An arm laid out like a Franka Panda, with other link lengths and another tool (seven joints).
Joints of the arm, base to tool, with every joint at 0 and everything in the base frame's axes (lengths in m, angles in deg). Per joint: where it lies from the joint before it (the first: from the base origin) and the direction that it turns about. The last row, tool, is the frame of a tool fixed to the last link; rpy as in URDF.
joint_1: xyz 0 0 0.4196 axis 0 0 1
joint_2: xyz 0 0 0 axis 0 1 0
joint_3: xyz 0 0 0.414 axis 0 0 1
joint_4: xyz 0.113 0 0 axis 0 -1 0
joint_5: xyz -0.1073 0 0.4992 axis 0 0 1
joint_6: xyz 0 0 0 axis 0 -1 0
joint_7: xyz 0.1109 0 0 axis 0 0 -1
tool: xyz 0.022 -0.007 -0.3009 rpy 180 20.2 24.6
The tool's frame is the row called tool.
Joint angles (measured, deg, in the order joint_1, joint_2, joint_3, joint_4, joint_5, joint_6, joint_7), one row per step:
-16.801, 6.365, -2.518, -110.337, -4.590, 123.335, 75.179
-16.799, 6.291, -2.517, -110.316, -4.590, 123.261, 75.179
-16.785, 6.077, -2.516, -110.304, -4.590, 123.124, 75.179
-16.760, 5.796, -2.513, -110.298, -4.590, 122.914, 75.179
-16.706, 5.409, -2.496, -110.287, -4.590, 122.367, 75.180
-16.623, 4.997, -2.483, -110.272, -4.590, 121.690, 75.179
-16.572, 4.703, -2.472, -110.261, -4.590, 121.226, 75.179
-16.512, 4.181, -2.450, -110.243, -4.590, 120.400, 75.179
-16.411, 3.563, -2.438, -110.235, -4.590, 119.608, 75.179
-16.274, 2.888, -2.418, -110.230, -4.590, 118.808, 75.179
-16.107, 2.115, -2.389, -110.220, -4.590, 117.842, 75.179
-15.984, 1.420, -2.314, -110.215, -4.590, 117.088, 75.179
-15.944, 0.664, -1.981, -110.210, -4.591, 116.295, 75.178
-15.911, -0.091, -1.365, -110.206, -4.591, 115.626, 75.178
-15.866, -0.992, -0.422, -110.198, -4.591, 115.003, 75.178
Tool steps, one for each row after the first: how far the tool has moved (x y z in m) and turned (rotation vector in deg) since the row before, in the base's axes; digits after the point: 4 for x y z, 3 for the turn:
-0.0002, 0.0001, 0.0011, -0.006, -0.020, -0.003
-0.0005, 0.0003, 0.0028, -0.025, -0.086, 0.005
-0.0008, 0.0006, 0.0034, -0.021, -0.075, 0.012
-0.0022, 0.0016, 0.0041, 0.048, 0.139, 0.028
-0.0027, 0.0021, 0.0042, 0.077, 0.236, 0.045
-0.0019, 0.0014, 0.0030, 0.049, 0.150, 0.027
-0.0035, 0.0021, 0.0053, 0.089, 0.269, 0.019
-0.0034, 0.0025, 0.0066, 0.054, 0.155, 0.053
-0.0033, 0.0031, 0.0072, 0.042, 0.110, 0.096
-0.0040, 0.0038, 0.0082, 0.061, 0.170, 0.123
-0.0031, 0.0035, 0.0075, 0.024, 0.047, 0.141
-0.0026, 0.0058, 0.0082, 0.019, 0.026, 0.315
-0.0009, 0.0090, 0.0084, -0.022, -0.089, 0.599
0.0005, 0.0132, 0.0105, -0.094, -0.272, 0.941

